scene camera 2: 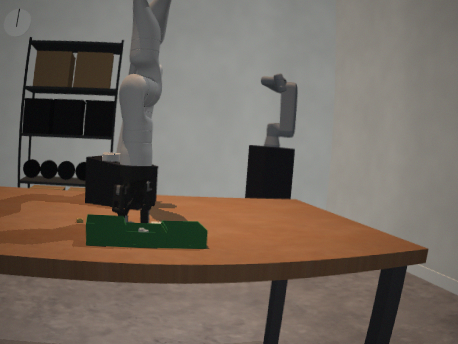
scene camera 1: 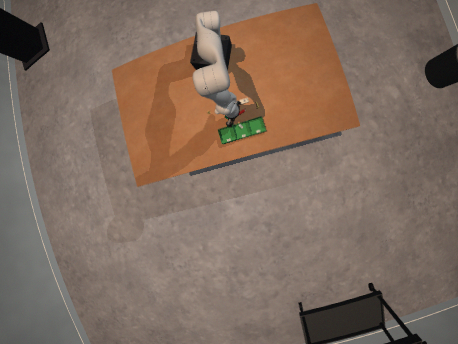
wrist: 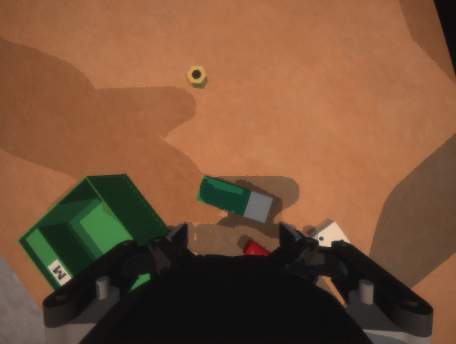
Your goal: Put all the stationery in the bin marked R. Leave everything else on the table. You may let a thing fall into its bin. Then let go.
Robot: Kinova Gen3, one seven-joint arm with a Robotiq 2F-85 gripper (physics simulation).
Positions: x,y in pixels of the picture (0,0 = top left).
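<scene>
Scene camera 2 shows me a green three-part bin, and scene camera 1 shows the bin too. On the bin (scene camera 2: 101,230) and (scene camera 1: 227,142) are the same spot. I can also see the bin in the wrist view (101,211).
</scene>
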